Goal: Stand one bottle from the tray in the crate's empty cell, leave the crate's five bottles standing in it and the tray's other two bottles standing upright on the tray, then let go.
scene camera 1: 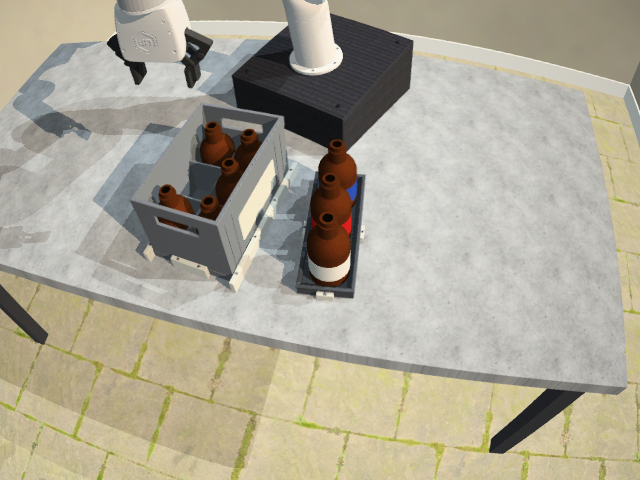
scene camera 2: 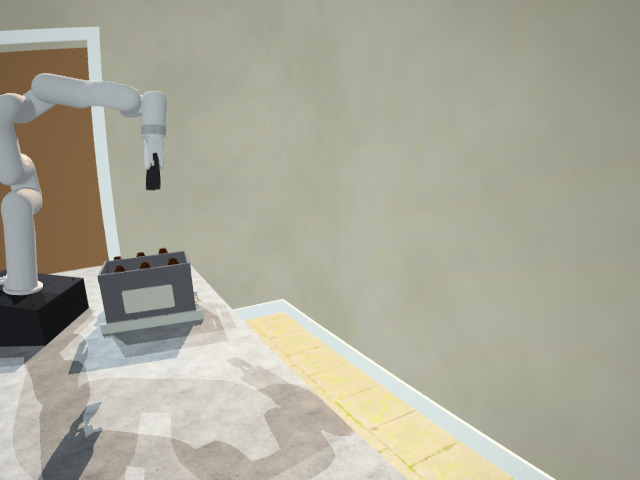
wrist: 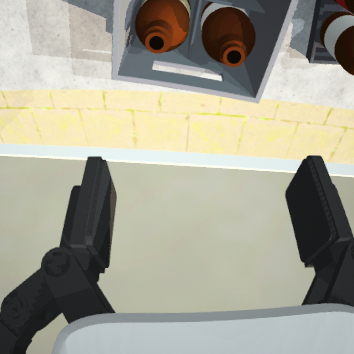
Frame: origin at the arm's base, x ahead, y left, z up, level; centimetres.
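Seen in the pictures: gripper, fingertip midpoint: (scene camera 1: 166, 80) (scene camera 2: 152, 189) (wrist: 204, 174); arm's base, link origin: (scene camera 1: 316, 58) (scene camera 2: 23, 288).
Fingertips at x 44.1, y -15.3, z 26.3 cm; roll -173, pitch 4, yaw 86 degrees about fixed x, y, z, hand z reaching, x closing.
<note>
Pixels of each thing's top centre, then the offset from my fingertips to it. Level surfaces: height alone.
- grey crate, top centre: (scene camera 1: 207, 155) (scene camera 2: 144, 262) dx -5.2, dy +1.2, dz -21.8 cm
- dark tray, top centre: (scene camera 1: 333, 226) dx -2.9, dy +24.0, dz -36.8 cm
- blue-labelled, top centre: (scene camera 1: 337, 144) dx -11.3, dy +23.9, dz -23.3 cm
- grey table, surface height: dz -39.3 cm
The grey crate (scene camera 1: 186, 248) (scene camera 2: 108, 297) (wrist: 240, 87) holds five upright brown bottles; its empty cell (scene camera 1: 204, 180) is the middle one on the left in scene camera 1. The dark tray (scene camera 1: 357, 248) (wrist: 320, 57) stands to the crate's right there, with three upright bottles in a row: blue-labelled (scene camera 1: 337, 166) at the back, red-labelled (scene camera 1: 330, 202) in the middle, white-labelled (scene camera 1: 328, 246) (wrist: 341, 37) at the front. My gripper (scene camera 1: 165, 83) (scene camera 2: 153, 189) (wrist: 204, 174) is open and empty, high above crate level and apart from all bottles. The crate's walls partly hide its bottles.
The arm's black base block (scene camera 1: 289, 103) (scene camera 2: 62, 317) stands behind the crate and tray. Pale rails (scene camera 1: 245, 263) and small blocks border the crate's foot. More small pale blocks (scene camera 1: 324, 295) touch the tray's edges. The grey table (scene camera 1: 465, 258) (scene camera 2: 155, 397) has its front edge beyond them.
</note>
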